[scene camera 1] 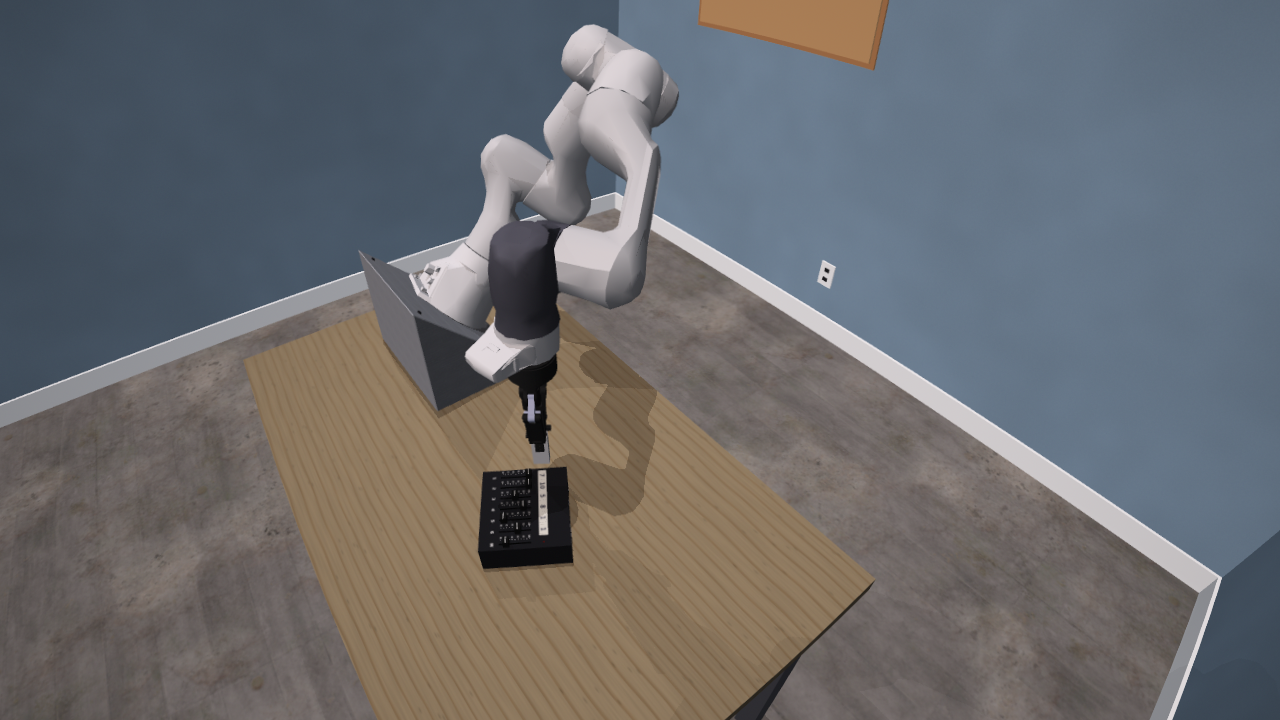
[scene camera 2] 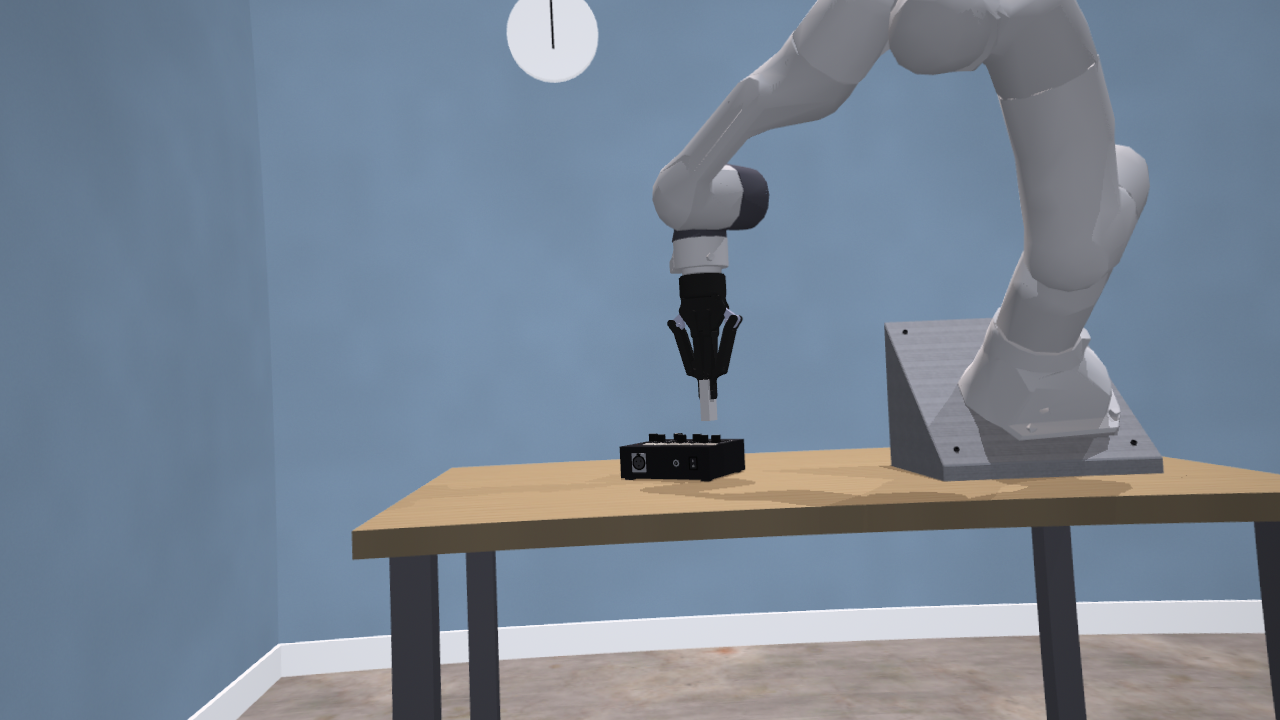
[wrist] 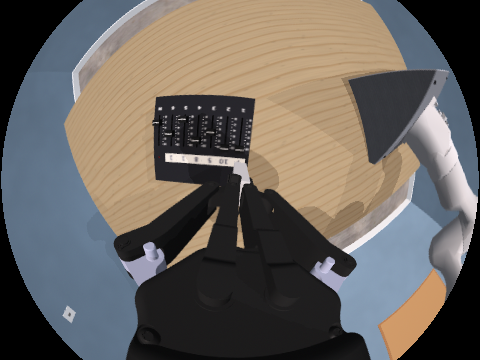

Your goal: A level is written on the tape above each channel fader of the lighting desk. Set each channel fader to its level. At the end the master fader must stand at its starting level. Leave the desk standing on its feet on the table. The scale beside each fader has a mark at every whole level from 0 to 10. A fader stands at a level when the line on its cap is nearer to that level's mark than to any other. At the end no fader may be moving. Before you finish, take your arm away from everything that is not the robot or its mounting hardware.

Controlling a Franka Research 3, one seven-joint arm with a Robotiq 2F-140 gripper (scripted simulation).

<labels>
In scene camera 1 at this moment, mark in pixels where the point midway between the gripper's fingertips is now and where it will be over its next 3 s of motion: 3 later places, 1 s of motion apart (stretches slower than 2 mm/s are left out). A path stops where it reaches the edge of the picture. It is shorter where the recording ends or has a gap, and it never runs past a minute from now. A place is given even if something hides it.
My gripper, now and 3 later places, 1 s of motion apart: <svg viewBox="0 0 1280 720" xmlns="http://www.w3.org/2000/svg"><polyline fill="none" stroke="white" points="541,460 542,466 542,470 541,472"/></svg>
</labels>
